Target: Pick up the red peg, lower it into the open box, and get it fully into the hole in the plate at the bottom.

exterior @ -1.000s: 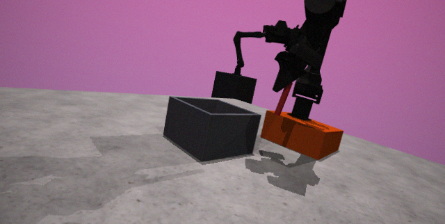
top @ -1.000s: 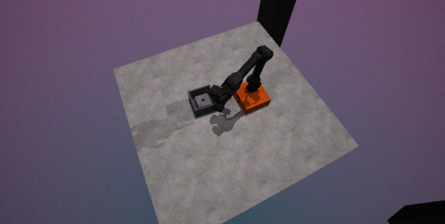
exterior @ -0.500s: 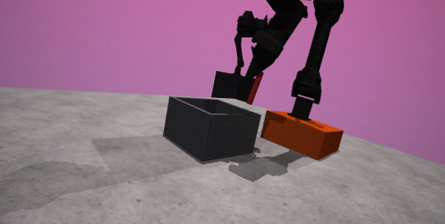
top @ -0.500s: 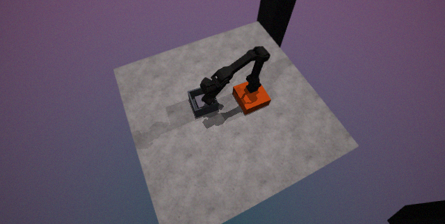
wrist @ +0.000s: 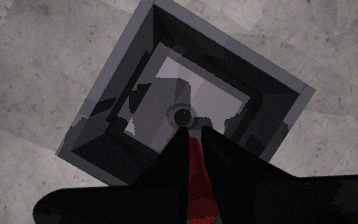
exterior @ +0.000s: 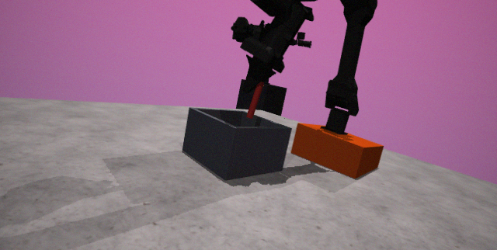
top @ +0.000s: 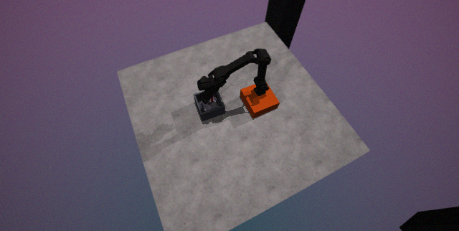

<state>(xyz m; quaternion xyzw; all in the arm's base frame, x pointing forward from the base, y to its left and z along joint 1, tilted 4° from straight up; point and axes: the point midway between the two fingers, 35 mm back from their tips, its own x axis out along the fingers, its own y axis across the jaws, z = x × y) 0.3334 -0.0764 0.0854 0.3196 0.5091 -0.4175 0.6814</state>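
My gripper tip is 2 cm to the right of the red peg, 1 cm past it and 1 cm above it. From my gripper tip the other things lie so: dark box (13 cm below); plate (11 cm below).
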